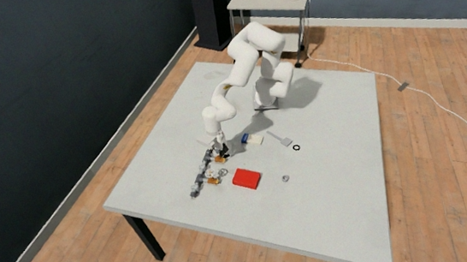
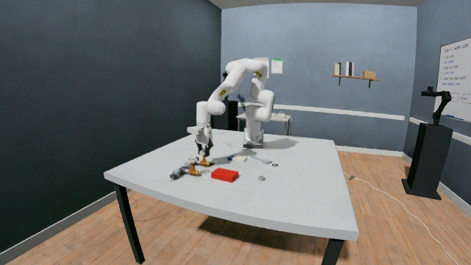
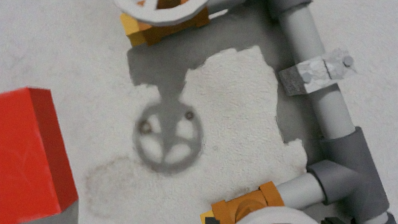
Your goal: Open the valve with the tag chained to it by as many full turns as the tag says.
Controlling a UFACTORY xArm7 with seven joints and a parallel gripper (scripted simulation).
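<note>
Right now my hand is 9 cm above the black tag, 4 cm past it and 1 cm to the left of it. Round my hand: red block: 18 cm to the left, 7 cm below, 4 cm ahead; then grey nut: 35 cm to the left, 8 cm below, 4 cm behind; then blue box: 21 cm behind, 9 cm to the left, 8 cm below.
</note>
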